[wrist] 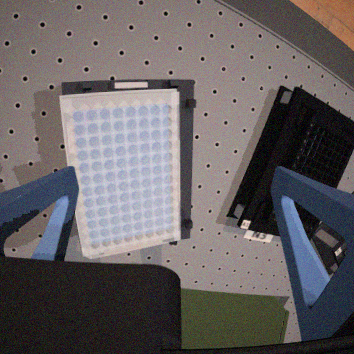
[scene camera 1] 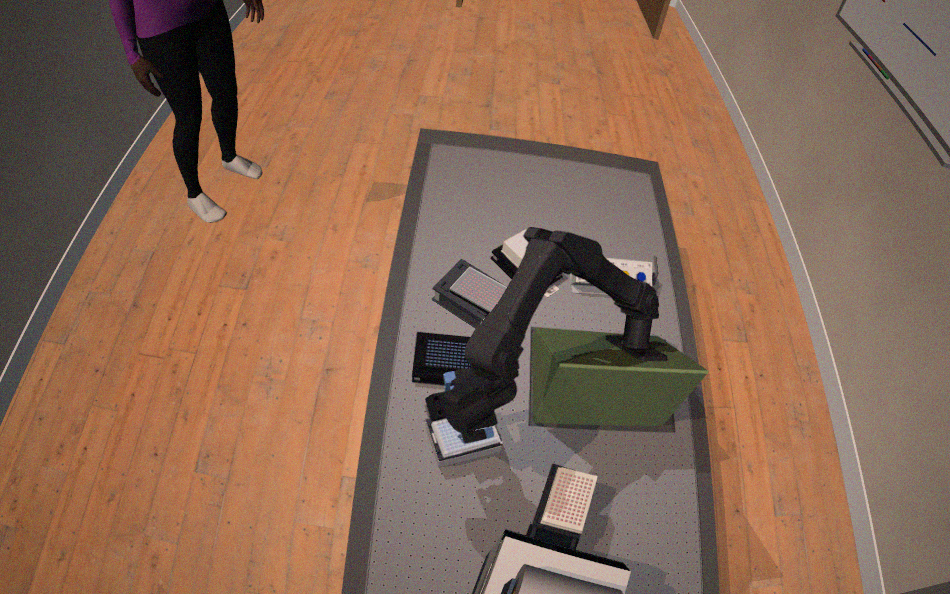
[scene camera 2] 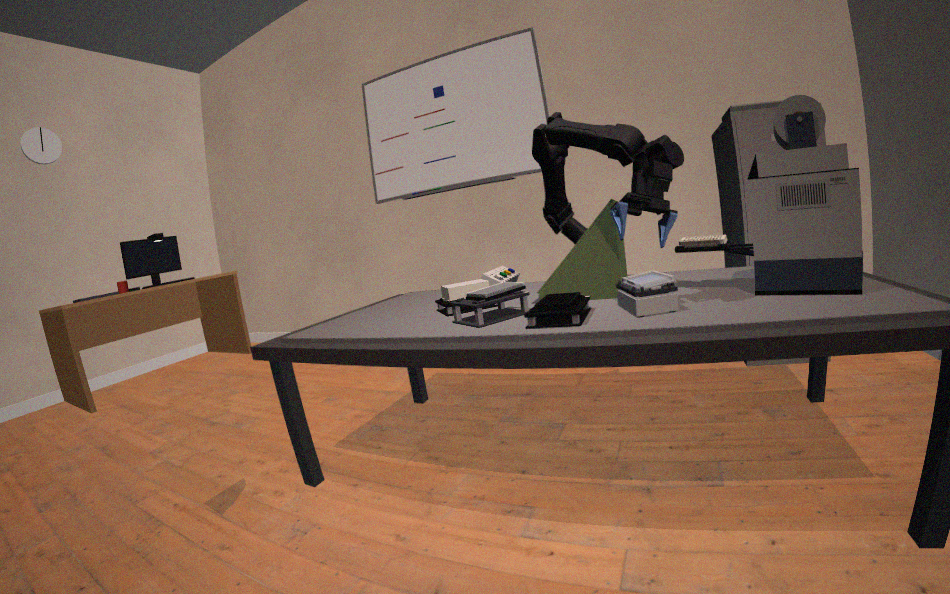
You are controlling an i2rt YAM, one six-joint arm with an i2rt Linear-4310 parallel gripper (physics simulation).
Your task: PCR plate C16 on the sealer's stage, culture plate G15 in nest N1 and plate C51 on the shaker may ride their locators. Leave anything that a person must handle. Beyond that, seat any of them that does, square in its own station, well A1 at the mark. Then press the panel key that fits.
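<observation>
My gripper [scene camera 1: 467, 407] [scene camera 2: 641, 242] [wrist: 174, 177] is open and empty, above a pale plate with light blue wells [scene camera 1: 458, 437] [scene camera 2: 648, 278] [wrist: 130, 175], its fingers either side in the wrist view. That plate lies on a low grey station with a dark top [scene camera 2: 648, 303] [wrist: 186, 150]; a dark strip shows along its right side, and the plate looks slightly askew. A cream plate with reddish wells [scene camera 1: 568, 498] [scene camera 2: 702, 240] lies on the stage before the sealer [scene camera 1: 570, 560] [scene camera 2: 805, 231]. A reddish-welled plate [scene camera 1: 482, 285] lies on a raised nest [scene camera 2: 483, 304]. Plate codes and A1 marks on these plates are unreadable.
A black nest labelled N3 [scene camera 1: 420, 357] [scene camera 2: 558, 310] [wrist: 260, 160] stands beside the pale plate. A white block [scene camera 1: 514, 246] [scene camera 2: 464, 289] and the key panel [scene camera 1: 634, 268] [scene camera 2: 501, 273] stand beyond. A green wedge-shaped block [scene camera 1: 616, 395] [scene camera 2: 591, 262] [wrist: 230, 317] stands by the arm. A person's legs [scene camera 1: 185, 119] show at left.
</observation>
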